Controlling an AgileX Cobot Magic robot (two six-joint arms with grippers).
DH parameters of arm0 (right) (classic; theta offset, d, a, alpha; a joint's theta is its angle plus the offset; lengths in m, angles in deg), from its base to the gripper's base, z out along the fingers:
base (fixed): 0 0 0 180
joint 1: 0 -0.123 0 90
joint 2: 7.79 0 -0.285 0
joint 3: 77.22 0 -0.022 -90
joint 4: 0 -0.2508 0 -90
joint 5: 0 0 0.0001 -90
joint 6: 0 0.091 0 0
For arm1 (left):
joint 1: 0 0.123 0 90
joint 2: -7.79 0 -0.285 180
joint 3: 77.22 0 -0.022 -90
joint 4: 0 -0.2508 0 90
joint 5: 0 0 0.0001 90
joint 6: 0 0.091 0 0
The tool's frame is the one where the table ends.
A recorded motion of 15 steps. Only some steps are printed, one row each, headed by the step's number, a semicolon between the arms.
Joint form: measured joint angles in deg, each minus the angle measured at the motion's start. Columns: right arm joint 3, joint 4, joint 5, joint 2, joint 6, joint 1; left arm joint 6, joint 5, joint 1, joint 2, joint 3, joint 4.
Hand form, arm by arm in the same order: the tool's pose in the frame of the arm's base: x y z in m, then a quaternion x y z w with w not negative. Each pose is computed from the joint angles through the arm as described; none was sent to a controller.
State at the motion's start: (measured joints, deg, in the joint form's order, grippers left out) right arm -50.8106 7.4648 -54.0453 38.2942 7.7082 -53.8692; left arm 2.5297 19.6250 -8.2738 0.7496 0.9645 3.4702
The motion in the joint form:
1: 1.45 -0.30 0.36 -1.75 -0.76 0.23; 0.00 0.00 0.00 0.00 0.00 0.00
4: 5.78 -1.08 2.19 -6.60 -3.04 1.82; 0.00 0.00 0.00 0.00 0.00 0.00
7: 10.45 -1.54 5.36 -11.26 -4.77 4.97; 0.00 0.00 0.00 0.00 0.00 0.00
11: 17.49 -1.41 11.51 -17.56 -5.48 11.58; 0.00 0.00 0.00 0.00 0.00 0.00
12: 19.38 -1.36 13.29 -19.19 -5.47 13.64; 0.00 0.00 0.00 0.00 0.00 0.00
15: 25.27 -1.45 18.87 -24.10 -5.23 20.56; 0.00 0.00 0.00 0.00 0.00 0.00
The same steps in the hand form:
1: 0.0677 0.0765 0.3669 -0.36143 0.81204 0.17578 0.42315; 0.0524 -0.0095 0.1774 0.05825 0.79022 -0.05596 0.60748
4: 0.0597 0.0636 0.3540 -0.36221 0.80166 0.17609 0.44173; 0.0524 -0.0095 0.1774 0.05825 0.79022 -0.05596 0.60748
7: 0.0550 0.0523 0.3397 -0.34777 0.79368 0.17149 0.46874; 0.0524 -0.0095 0.1774 0.05825 0.79022 -0.05596 0.60748
11: 0.0520 0.0385 0.3176 -0.30121 0.78642 0.15613 0.51618; 0.0524 -0.0095 0.1774 0.05825 0.79022 -0.05596 0.60748
12: 0.0515 0.0353 0.3116 -0.28557 0.78458 0.15074 0.52930; 0.0524 -0.0095 0.1774 0.05825 0.79022 -0.05596 0.60748
15: 0.0500 0.0263 0.2921 -0.23256 0.77836 0.13139 0.56816; 0.0524 -0.0095 0.1774 0.05825 0.79022 -0.05596 0.60748

